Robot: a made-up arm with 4 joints.
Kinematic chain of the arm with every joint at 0, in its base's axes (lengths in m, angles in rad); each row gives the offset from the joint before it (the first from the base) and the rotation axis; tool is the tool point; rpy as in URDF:
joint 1: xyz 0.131 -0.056 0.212 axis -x
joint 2: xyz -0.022 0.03 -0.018 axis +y
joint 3: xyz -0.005 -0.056 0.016 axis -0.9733 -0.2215 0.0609
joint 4: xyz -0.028 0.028 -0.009 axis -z
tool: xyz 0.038 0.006 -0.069 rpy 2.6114 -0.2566 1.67
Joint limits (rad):
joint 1: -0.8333..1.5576
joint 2: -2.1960..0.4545
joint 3: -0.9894..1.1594
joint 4: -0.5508..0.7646
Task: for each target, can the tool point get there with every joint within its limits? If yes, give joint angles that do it. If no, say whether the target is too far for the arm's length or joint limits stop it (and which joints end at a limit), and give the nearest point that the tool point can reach.
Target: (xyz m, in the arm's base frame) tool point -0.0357 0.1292 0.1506
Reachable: no: too far | nearest point 0.0776 0.0135 0.1729 | short by 0.163 m
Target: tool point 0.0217 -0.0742 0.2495
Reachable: no: joint limits stop it (at a limit: joint 1, joint 2, joint 4) | nearest point 0.0803 -0.1291 0.2297 | short by 0.083 m
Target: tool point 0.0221 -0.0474 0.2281
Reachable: no: joint limits stop it (at a limit: joint 1, joint 2, joint 4) | nearest point 0.0862 -0.0029 0.2175 | short by 0.079 m
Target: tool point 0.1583 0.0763 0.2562
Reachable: no: joint limits stop it (at a limit: joint 1, joint 4) | nearest point 0.1310 0.0116 0.2263 | short by 0.076 m
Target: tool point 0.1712 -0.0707 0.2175
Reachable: yes | joints 1.3721 -1.5716 0.0148 0.3965
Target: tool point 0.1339 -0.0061 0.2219
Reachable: yes | joints -0.5114 -1.7422 -0.7062 0.0533
